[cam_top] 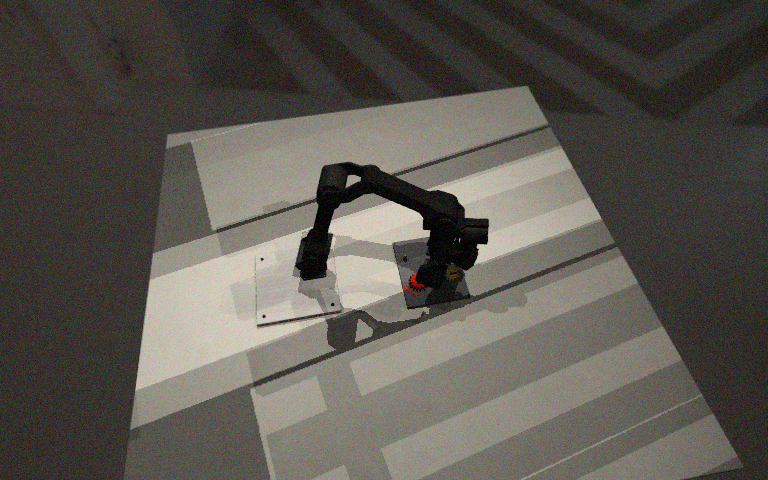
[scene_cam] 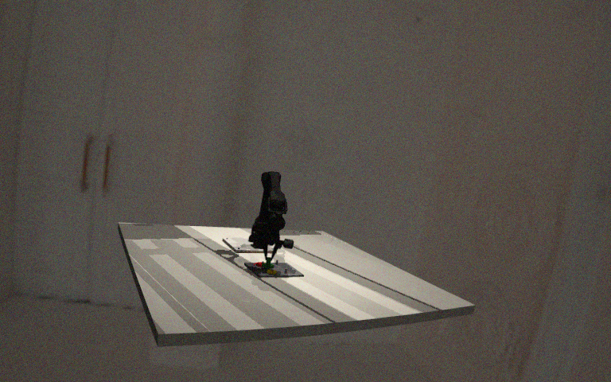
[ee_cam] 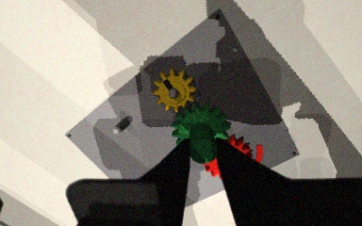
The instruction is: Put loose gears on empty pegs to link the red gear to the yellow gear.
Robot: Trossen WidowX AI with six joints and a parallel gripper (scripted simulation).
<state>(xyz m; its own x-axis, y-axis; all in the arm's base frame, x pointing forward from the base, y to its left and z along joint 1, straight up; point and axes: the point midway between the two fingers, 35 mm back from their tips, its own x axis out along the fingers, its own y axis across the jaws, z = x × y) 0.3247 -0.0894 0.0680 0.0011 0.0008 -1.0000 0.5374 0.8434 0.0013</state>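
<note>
Right now my gripper tip is 4 cm short of the yellow gear and 3 cm above it. Round my gripper tip: red gear 5 cm behind, 3 cm below; then green gear 1 cm below; then red arrow 8 cm behind, 4 cm below, 2 cm to the right.
</note>
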